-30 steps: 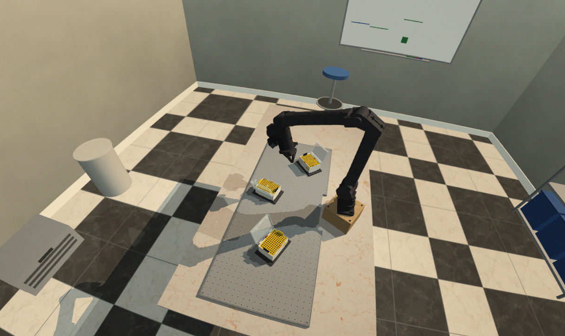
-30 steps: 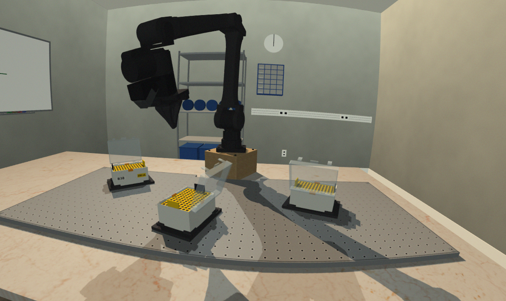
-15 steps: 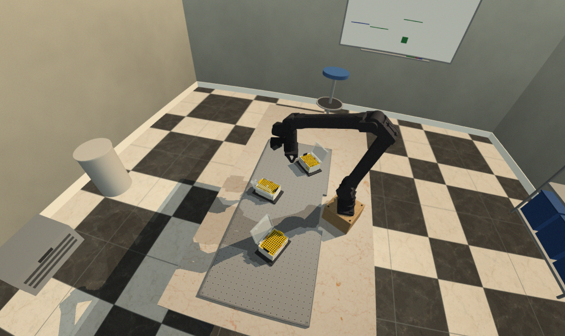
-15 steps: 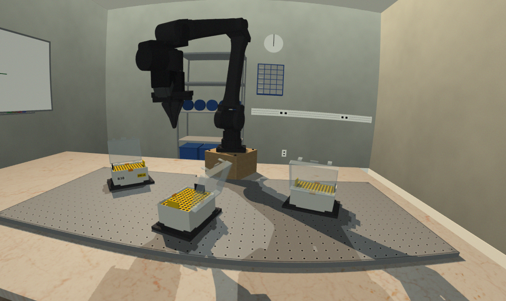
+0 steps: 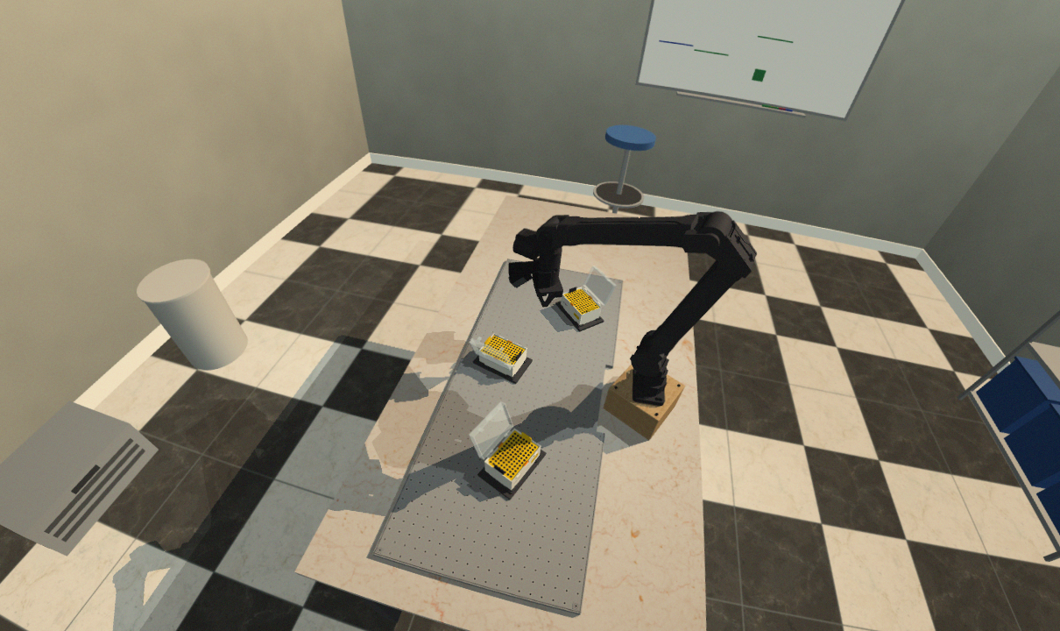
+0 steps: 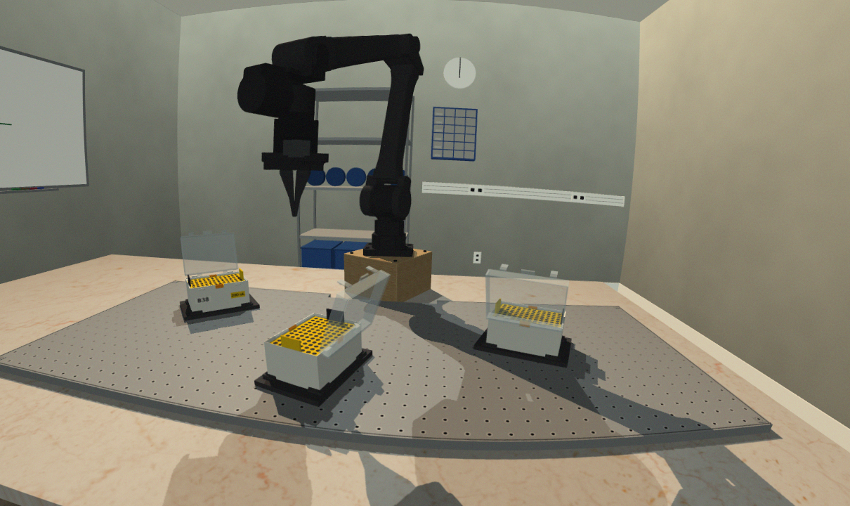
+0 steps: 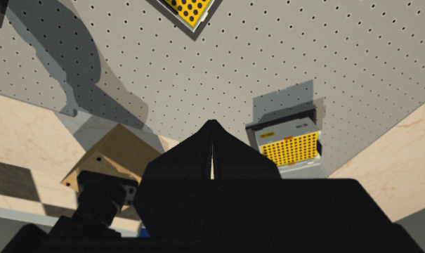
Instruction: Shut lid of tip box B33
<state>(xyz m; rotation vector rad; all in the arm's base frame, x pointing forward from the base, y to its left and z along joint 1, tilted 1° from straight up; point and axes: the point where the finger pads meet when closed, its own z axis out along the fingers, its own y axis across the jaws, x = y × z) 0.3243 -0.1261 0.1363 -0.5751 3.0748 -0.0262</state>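
Right now the tip box lid is 130 mm ahead of my hand, 120 mm to the left of it and 110 mm below it. From my hand the other things lie so: tip box 110 mm behind, 230 mm to the right, 150 mm below.
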